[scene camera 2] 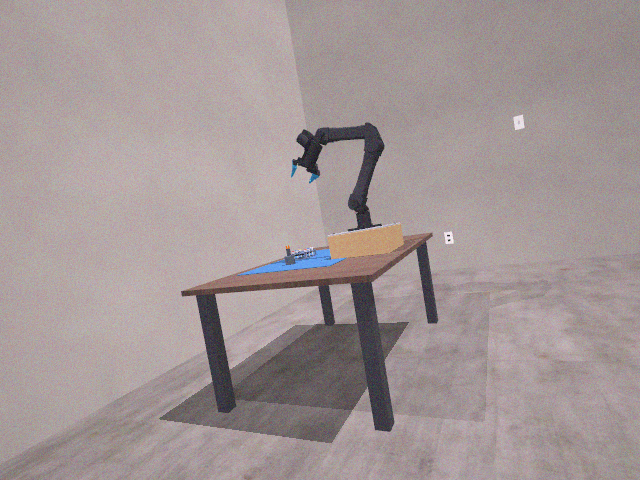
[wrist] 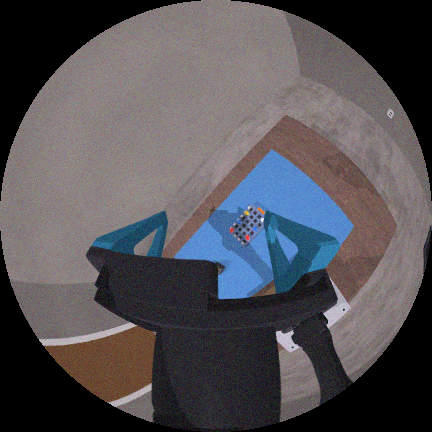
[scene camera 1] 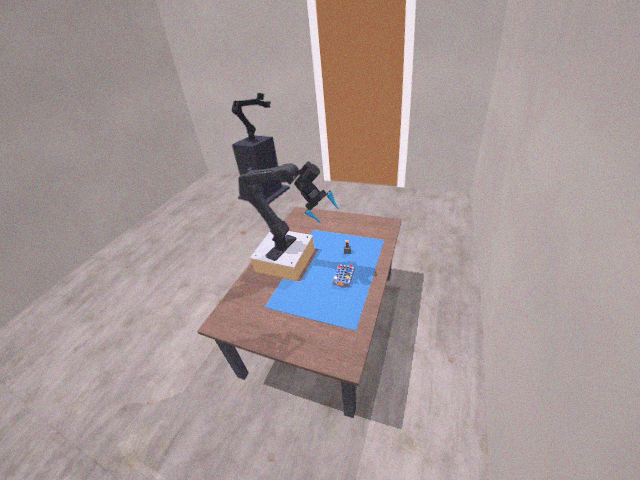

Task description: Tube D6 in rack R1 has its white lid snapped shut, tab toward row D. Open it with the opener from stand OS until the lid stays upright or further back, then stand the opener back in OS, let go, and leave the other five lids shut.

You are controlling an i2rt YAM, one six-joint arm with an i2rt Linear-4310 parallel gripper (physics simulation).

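Places are measured from the arm's base along level axes (x down, y ahead, z right), in metres.
Pixels of known places: gripper, fingertip midpoint: (scene camera 2: 300,180) (wrist: 215,215) (scene camera 1: 329,215); arm's base at its link origin: (scene camera 2: 365,228) (scene camera 1: 281,247).
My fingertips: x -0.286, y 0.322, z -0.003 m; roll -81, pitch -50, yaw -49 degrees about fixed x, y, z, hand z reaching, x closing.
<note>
Ahead of a thing's pixels: the offset from my fingertips to its top centre. Level surfaces: height alone.
Rack R1 @(dx +0.346, dy +0.037, dz -0.028 m) (scene camera 1: 343,275) (scene camera 2: 303,253) (wrist: 247,225) is a small grey grid with coloured lids, lying on the blue mat @(dx +0.387 m) (scene camera 1: 310,299) (scene camera 2: 268,268) (wrist: 305,200). Tube D6 and its white lid are too small to tell apart. The opener @(dx +0.302, dy -0.037, dz -0.218 m) (scene camera 1: 347,243) (scene camera 2: 287,250), dark with an orange top, stands upright in the dark stand OS @(dx +0.348, dy -0.037, dz -0.218 m) (scene camera 1: 347,250) (scene camera 2: 290,260). In the wrist view the stand is mostly hidden behind the gripper body. My gripper (scene camera 1: 329,215) (scene camera 2: 301,179) (wrist: 215,215) is open, its blue fingers wide apart and empty, high above the table and apart from the opener and rack.
The arm stands on a wooden box with a white top (scene camera 1: 263,253) (scene camera 2: 366,242) (wrist: 341,306) beside the mat, on the brown table @(dx +0.390 m) (scene camera 1: 248,320) (scene camera 2: 356,266) (wrist: 365,210). A dark pedestal (scene camera 1: 255,155) with another small arm stands on the floor behind.
</note>
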